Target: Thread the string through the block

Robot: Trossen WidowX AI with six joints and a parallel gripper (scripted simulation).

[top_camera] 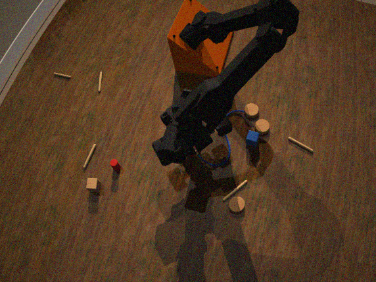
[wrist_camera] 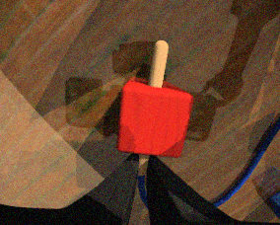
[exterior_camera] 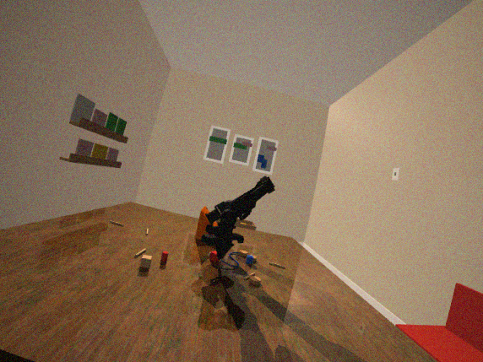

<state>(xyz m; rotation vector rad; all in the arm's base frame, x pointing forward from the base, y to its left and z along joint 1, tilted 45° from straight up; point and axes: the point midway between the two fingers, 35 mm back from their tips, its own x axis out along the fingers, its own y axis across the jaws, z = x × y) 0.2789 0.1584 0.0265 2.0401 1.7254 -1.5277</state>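
The thin wooden stick is 1 cm to the right of my gripper tip and 1 cm behind it. From my gripper tip the other things lie so: blue cube: 12 cm to the left, 9 cm behind; then red cube: 2 cm to the right, 2 cm behind; then round wooden button: 17 cm behind, 9 cm to the left, 1 cm below.
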